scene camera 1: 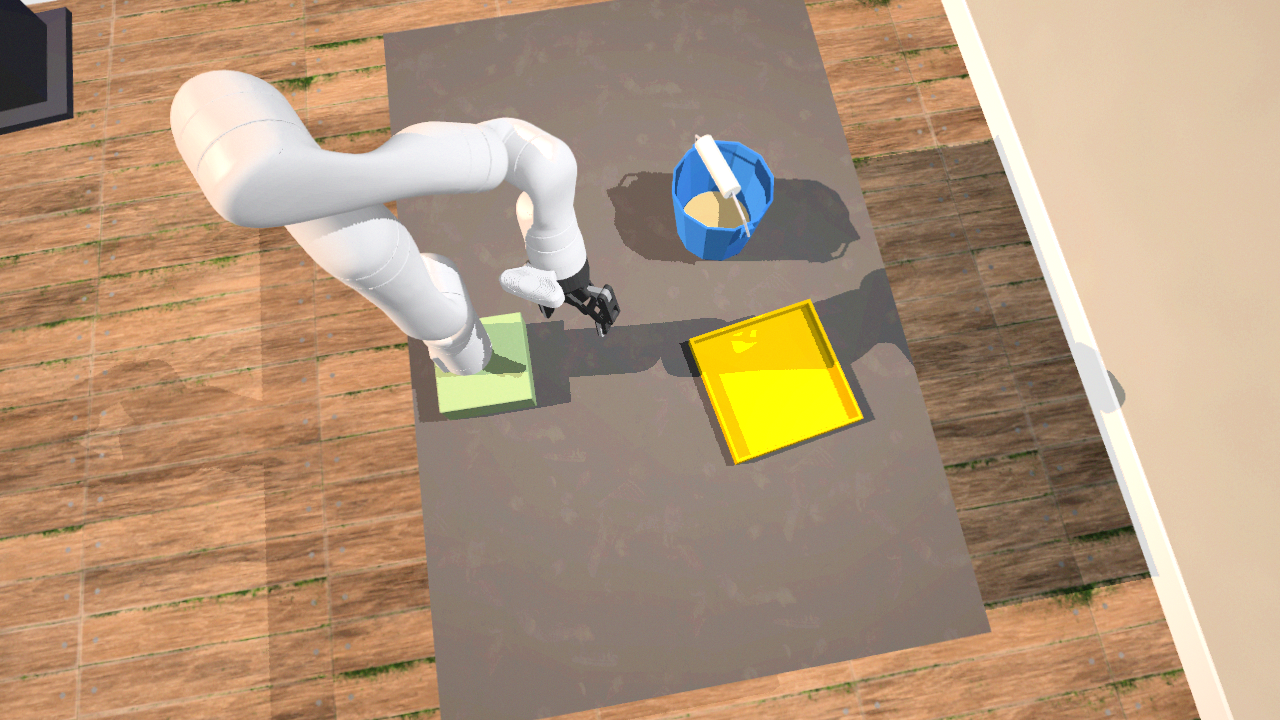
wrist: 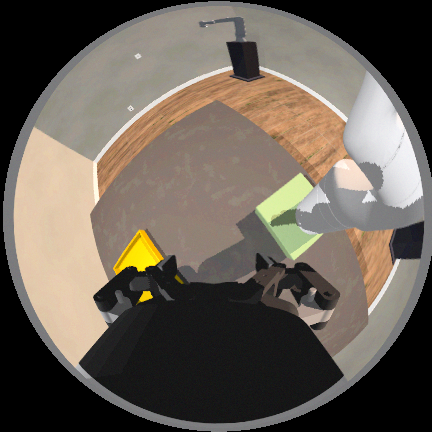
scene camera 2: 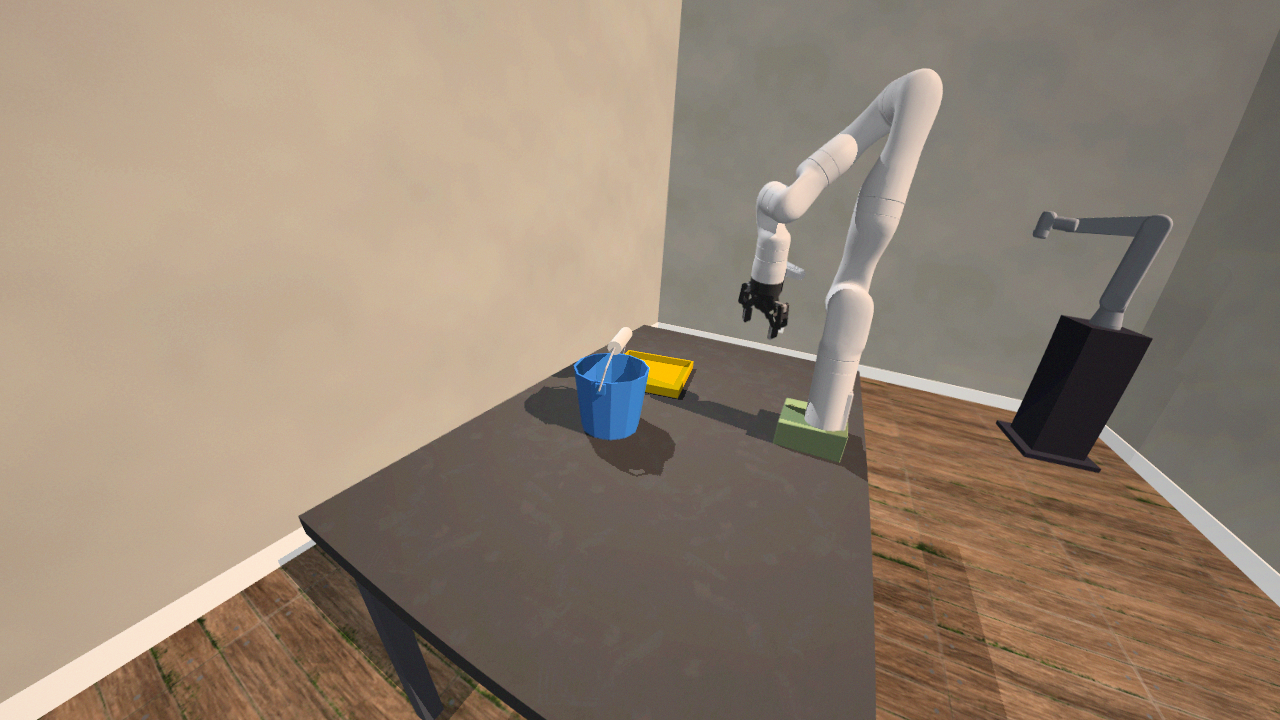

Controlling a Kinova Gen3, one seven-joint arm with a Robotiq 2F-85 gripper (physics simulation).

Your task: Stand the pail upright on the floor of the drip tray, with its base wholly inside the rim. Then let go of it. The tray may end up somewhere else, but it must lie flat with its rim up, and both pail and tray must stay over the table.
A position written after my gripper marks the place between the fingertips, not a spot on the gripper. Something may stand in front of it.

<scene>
In view: my gripper (scene camera 1: pixel 576 322), a yellow drip tray (scene camera 1: pixel 773 380) and a blue pail (scene camera 2: pixel 613 413).
The yellow drip tray shows as well in the wrist view (wrist: pixel 140 252) and in scene camera 2 (scene camera 2: pixel 667 376). My gripper is seen too in the wrist view (wrist: pixel 215 263) and in scene camera 2 (scene camera 2: pixel 758 329). The wrist view does not show the blue pail, which is hidden by my gripper.
</scene>
